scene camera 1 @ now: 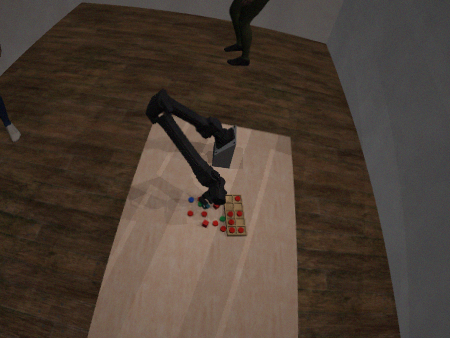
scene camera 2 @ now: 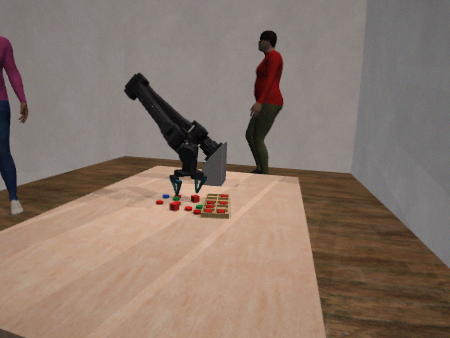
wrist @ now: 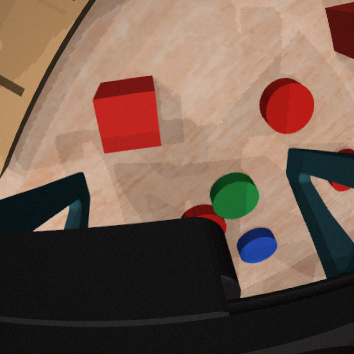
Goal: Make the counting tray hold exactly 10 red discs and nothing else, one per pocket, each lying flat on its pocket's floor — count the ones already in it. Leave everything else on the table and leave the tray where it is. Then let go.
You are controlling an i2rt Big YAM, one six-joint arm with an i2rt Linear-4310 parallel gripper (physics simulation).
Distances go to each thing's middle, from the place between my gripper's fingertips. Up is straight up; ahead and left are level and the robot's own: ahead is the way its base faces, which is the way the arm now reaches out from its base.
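Scene:
My gripper is 2 cm above the blue disc point(wrist: 256, 244), and it is also 10 cm to the left of the disc and 3 cm past it. As for the wooden counting tray point(wrist: 39, 39), it sits 13 cm to the left of my hand, 5 cm ahead of it and 2 cm below it.

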